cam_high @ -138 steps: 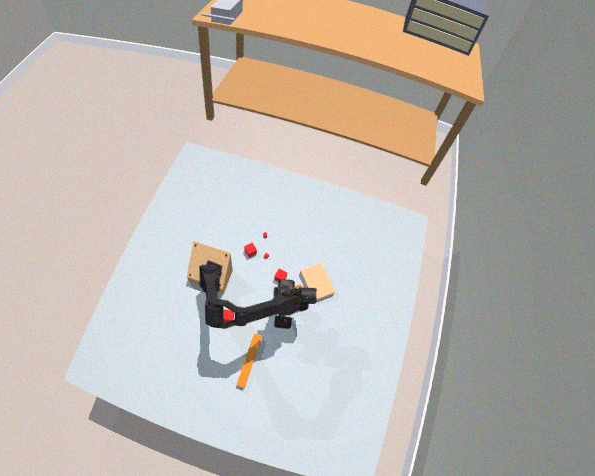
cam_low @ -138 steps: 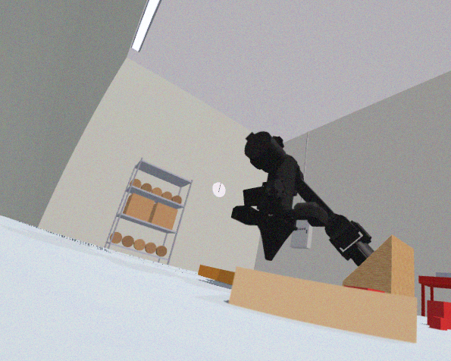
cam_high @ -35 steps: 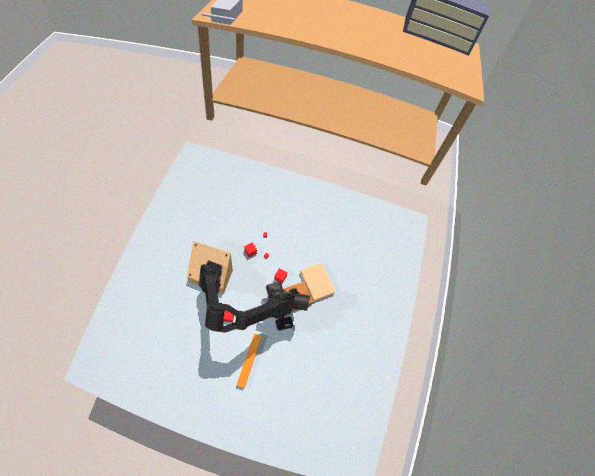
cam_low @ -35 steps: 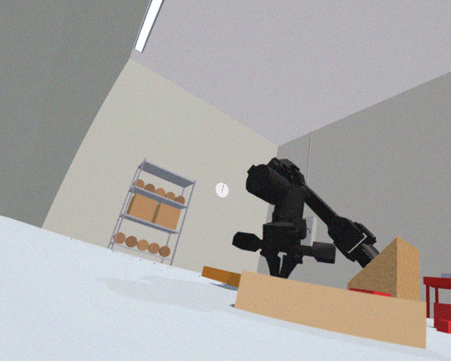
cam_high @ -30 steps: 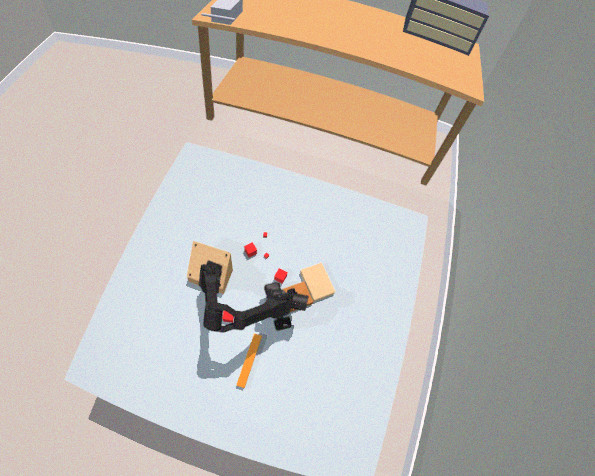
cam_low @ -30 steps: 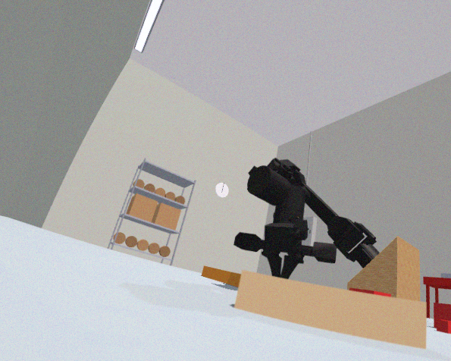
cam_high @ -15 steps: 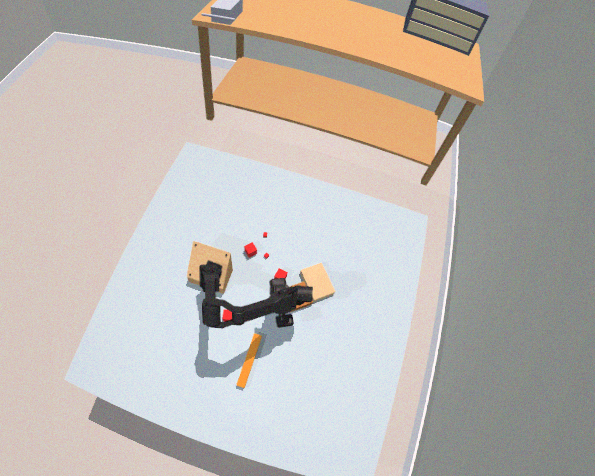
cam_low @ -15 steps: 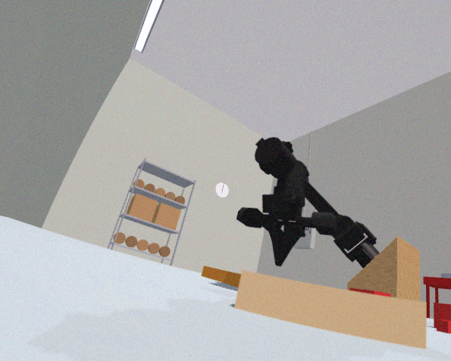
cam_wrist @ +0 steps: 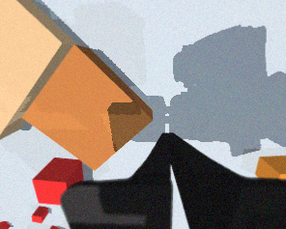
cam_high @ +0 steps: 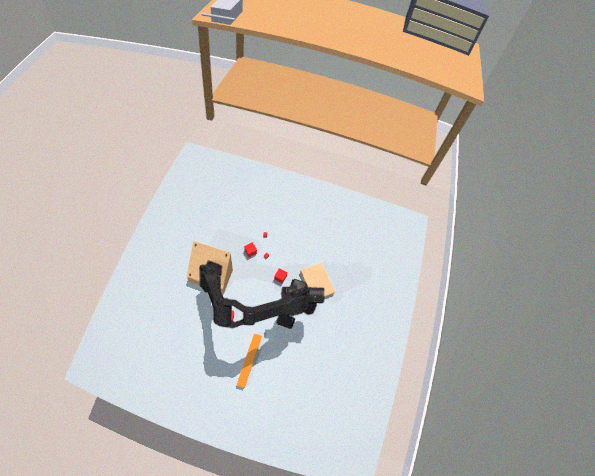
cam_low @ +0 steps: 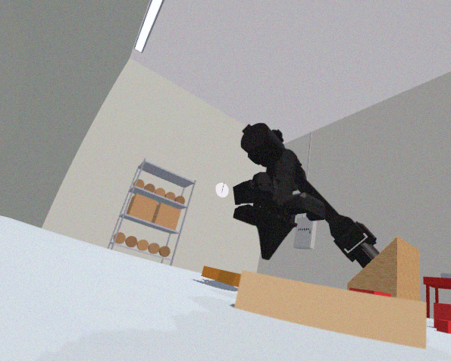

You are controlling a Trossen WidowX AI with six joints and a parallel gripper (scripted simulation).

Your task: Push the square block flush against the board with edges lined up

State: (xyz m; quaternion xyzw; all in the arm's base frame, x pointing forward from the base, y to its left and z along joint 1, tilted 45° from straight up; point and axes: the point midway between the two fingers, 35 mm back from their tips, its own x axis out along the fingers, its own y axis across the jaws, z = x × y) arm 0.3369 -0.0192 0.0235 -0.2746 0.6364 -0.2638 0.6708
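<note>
Now: the orange square block 1 cm ahead of my gripper tip, 8 cm to the left of it and 5 cm below it. Round my gripper tip: orange board 8 cm behind, 24 cm to the right, 5 cm below; pale tan slab 7 cm ahead, 17 cm to the left, 5 cm below.
</note>
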